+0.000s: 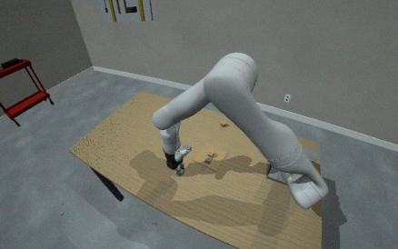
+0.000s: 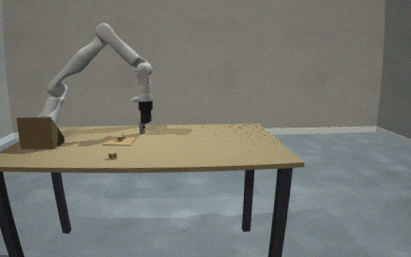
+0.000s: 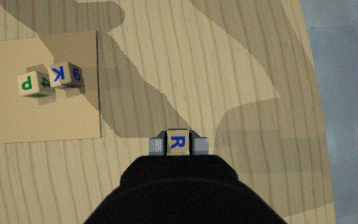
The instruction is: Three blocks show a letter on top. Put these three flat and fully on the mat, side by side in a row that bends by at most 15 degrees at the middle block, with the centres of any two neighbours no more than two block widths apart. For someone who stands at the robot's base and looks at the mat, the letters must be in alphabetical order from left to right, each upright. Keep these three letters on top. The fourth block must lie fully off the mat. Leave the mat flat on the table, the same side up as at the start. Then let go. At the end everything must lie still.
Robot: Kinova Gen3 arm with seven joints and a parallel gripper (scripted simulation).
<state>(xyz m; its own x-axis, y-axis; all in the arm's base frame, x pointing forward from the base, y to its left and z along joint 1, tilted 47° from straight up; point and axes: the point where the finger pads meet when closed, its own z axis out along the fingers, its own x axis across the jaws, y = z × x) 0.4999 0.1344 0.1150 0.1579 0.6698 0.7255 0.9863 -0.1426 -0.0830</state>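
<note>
Now: hand 90 mm past the green P block and 160 mm to the left of it. Round my hand: blue K block 100 mm behind, 120 mm to the right; tan mat 90 mm behind, 160 mm to the right, 20 mm below; blue R block 10 mm below.
</note>
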